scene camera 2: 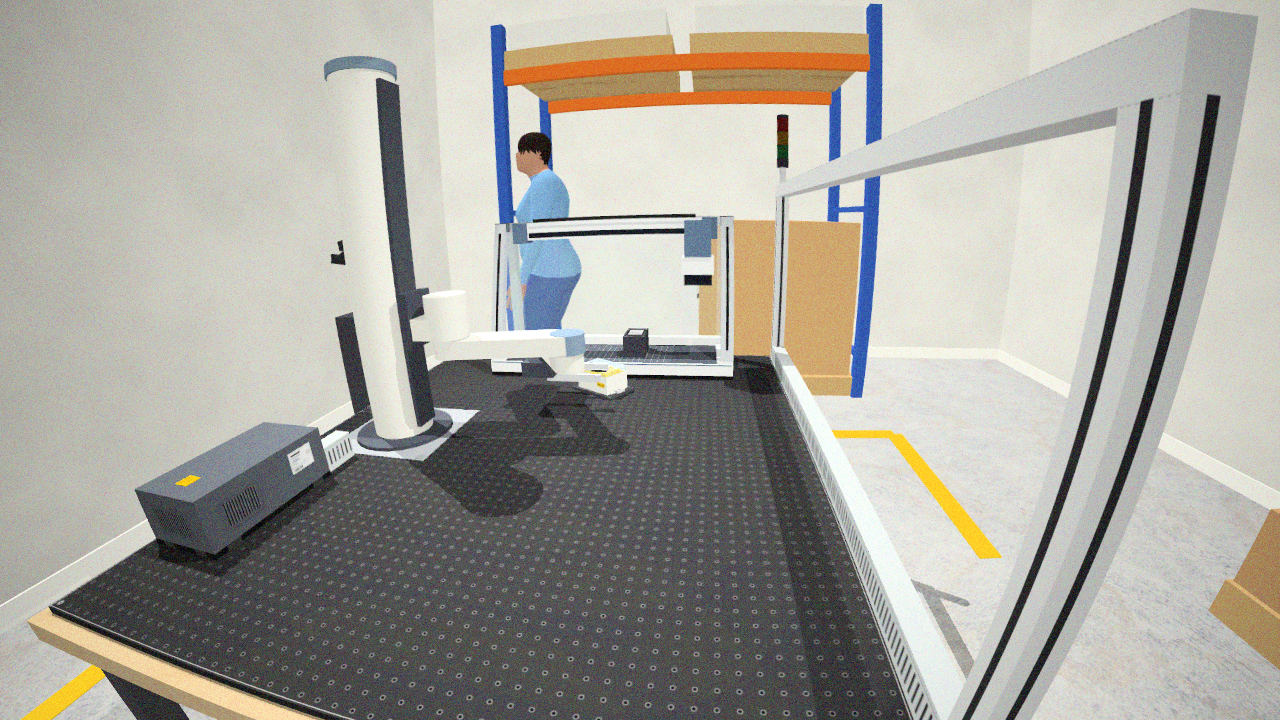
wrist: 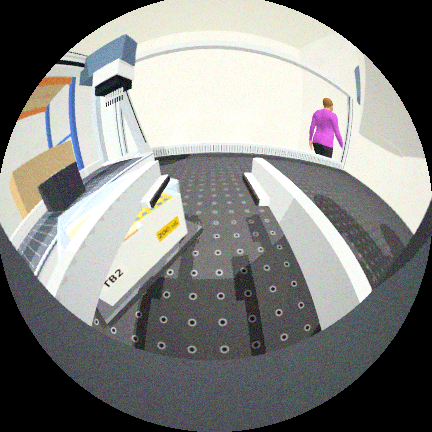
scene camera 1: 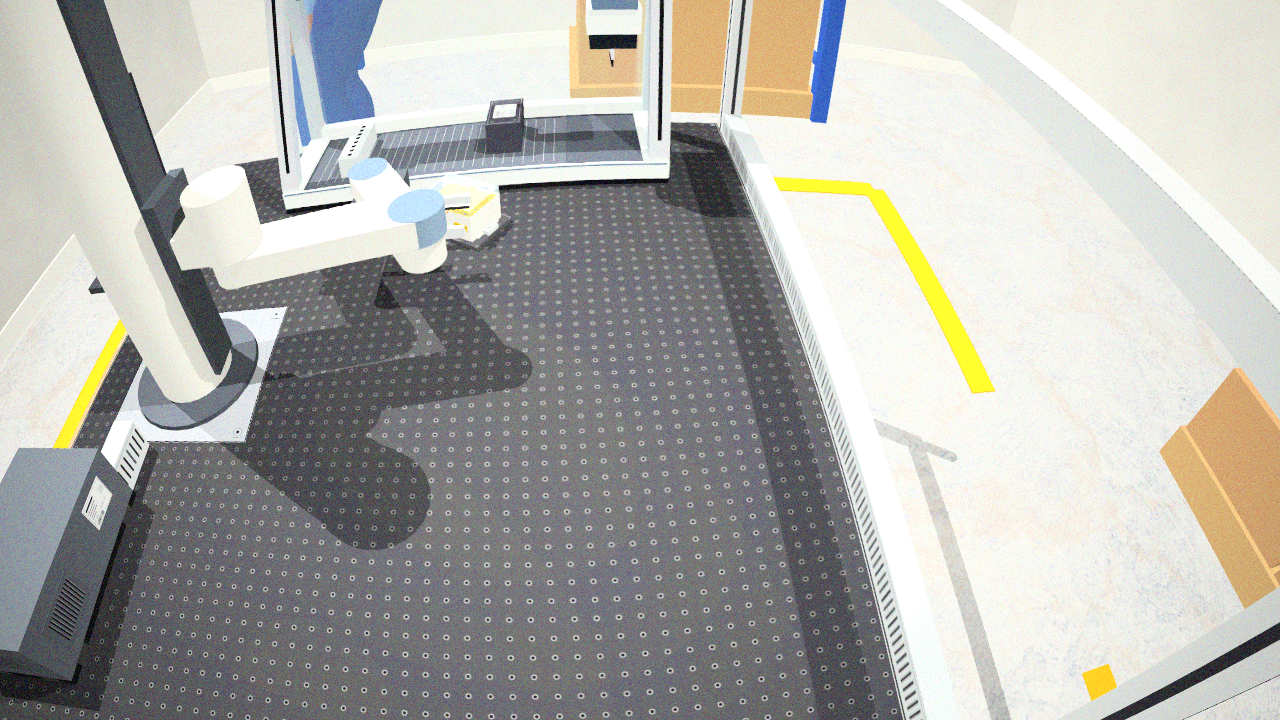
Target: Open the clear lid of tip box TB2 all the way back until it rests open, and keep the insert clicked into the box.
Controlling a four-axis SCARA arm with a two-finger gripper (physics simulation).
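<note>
I see my gripper [scene camera 2: 604, 372], and the wrist view shows me the same gripper [wrist: 204, 167]. There is a clear lid [scene camera 1: 481, 192] too, and I find that lid [wrist: 68, 223] in the wrist view as well. The scene also has a grey controller [scene camera 2: 260, 453].
</note>
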